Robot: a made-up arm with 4 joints. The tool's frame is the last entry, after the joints.
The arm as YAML. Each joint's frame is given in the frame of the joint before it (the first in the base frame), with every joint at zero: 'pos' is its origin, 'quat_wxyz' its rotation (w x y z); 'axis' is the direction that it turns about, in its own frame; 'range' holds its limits. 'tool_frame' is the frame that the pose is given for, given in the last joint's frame.
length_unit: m
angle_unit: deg
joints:
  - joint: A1
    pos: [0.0, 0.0, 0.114]
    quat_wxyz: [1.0, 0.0, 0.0, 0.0]
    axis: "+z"
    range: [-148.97, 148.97]
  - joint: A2
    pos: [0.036, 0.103, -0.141]
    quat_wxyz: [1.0, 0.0, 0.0, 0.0]
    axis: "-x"
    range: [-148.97, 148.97]
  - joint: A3
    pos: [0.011, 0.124, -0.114]
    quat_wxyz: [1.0, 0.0, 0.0, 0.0]
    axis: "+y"
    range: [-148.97, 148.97]
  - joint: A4
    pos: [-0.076, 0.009, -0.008]
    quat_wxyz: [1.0, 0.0, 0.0, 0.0]
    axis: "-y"
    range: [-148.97, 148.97]
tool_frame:
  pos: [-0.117, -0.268, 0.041]
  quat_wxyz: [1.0, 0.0, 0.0, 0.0]
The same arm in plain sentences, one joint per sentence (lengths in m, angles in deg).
The arm has four revolute joints in a row. What follows holds with every joint at zero, and every direction is one of the base frame's.
Joint 1 sits 0.1140 m along +z from the base frame's origin and turns about +z, from -148.97 to 148.97 deg.
Joint 2 sits 0.0360 m along +x and 0.1030 m along +y and 0.1410 m along -z from joint 1 and turns about -x, from -148.97 to 148.97 deg.
Joint 3 sits 0.0110 m along +x and 0.1240 m along +y and 0.1140 m along -z from joint 2 and turns about +y, from -148.97 to 148.97 deg.
Joint 4 sits 0.0760 m along -x and 0.0090 m along +y and 0.0080 m along -z from joint 3 and turns about -y, from -148.97 to 148.97 deg.
The tool frame, which is the frame that the pose is given for, sits 0.1170 m along -x and 0.2680 m along -y and 0.0410 m along +z from joint 4; its axes are parallel to the base frame's.

